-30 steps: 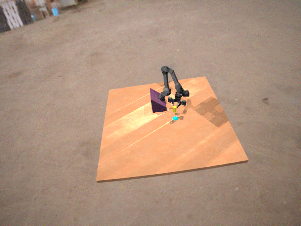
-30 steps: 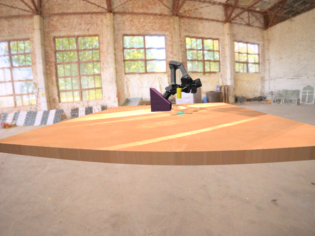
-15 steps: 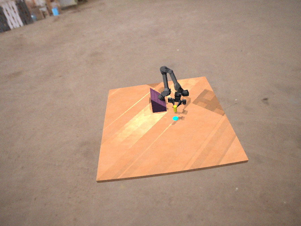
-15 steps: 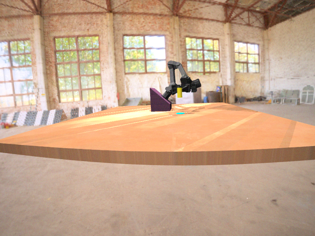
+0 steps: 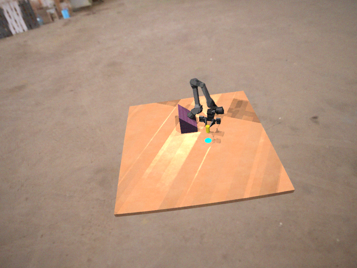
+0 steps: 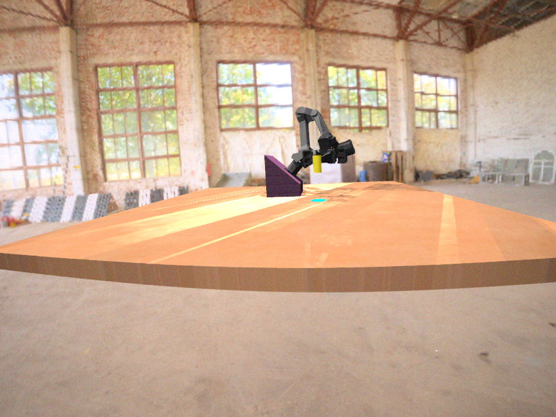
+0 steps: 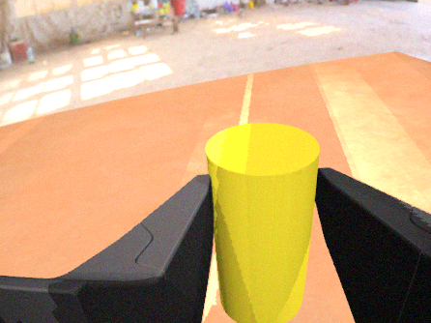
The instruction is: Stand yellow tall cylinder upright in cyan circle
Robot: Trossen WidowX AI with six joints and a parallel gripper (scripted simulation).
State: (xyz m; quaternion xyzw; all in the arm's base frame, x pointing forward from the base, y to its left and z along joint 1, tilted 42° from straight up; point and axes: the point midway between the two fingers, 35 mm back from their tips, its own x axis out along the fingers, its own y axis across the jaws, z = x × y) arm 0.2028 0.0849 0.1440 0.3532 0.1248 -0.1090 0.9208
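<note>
Right now my gripper tip is 160 mm above the cyan circle. Round my gripper tip: yellow cylinder: 20 mm below.
</note>
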